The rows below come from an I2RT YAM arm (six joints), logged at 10 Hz.
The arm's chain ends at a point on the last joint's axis. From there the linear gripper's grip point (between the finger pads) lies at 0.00 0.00 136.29 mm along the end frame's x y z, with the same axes.
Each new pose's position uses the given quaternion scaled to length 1; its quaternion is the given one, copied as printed.
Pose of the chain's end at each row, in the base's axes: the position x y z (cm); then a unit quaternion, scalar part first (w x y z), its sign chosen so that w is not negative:
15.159 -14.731 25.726 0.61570 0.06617 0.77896 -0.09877
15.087 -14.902 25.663 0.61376 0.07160 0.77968 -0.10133
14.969 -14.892 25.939 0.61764 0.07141 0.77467 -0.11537
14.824 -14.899 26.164 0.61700 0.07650 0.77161 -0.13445
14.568 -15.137 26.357 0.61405 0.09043 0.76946 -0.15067
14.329 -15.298 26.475 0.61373 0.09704 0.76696 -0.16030
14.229 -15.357 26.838 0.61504 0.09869 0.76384 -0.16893
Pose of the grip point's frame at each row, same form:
28.054 -17.939 22.696 0.61570 0.06617 0.77896 -0.09877
27.933 -18.253 22.582 0.61376 0.07160 0.77968 -0.10133
27.786 -18.530 23.071 0.61764 0.07141 0.77467 -0.11537
27.521 -19.013 23.405 0.61700 0.07650 0.77161 -0.13445
27.076 -19.811 23.625 0.61405 0.09043 0.76946 -0.15067
26.735 -20.273 23.813 0.61373 0.09704 0.76696 -0.16030
26.580 -20.529 24.298 0.61504 0.09869 0.76384 -0.16893

